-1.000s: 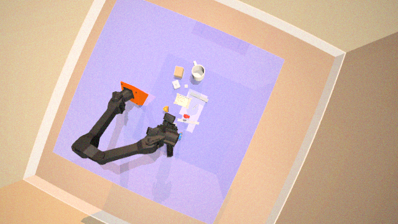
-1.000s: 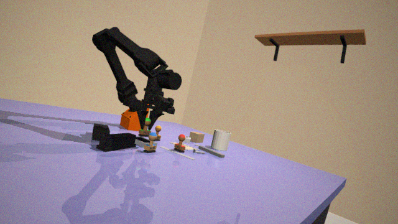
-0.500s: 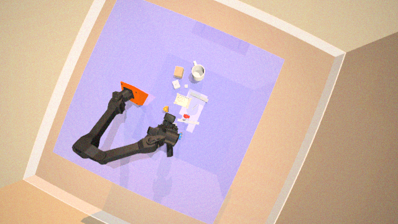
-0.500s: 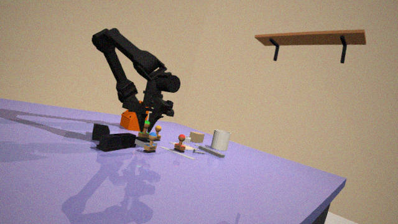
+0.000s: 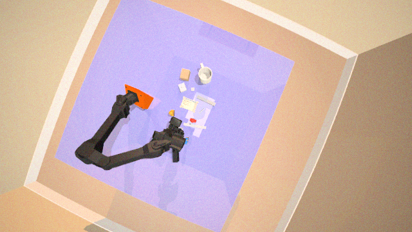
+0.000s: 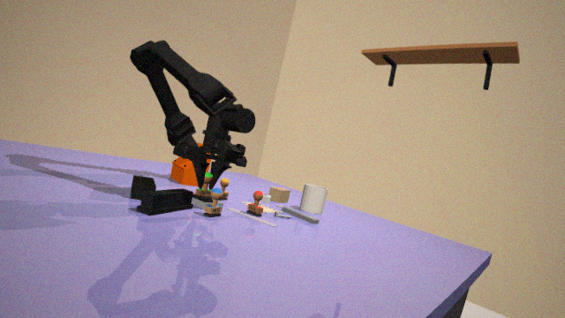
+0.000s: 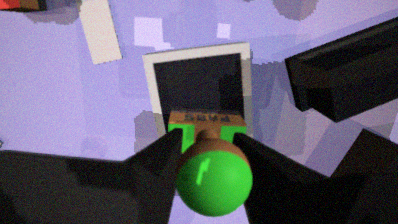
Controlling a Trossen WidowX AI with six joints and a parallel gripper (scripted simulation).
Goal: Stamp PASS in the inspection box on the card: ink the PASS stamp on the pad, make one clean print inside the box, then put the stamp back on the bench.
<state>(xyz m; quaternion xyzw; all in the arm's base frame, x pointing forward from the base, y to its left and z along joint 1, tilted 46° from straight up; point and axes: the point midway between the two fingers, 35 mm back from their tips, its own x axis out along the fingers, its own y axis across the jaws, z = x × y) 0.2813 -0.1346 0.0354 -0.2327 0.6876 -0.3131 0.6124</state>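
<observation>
The green stamp lies right at my gripper tip. Also, from my gripper tip: ink pad: 40 mm below; blue stamp: 90 mm ahead, 30 mm to the right, 20 mm below; orange-knobbed stamp: 100 mm to the left, 60 mm behind, 20 mm below.
</observation>
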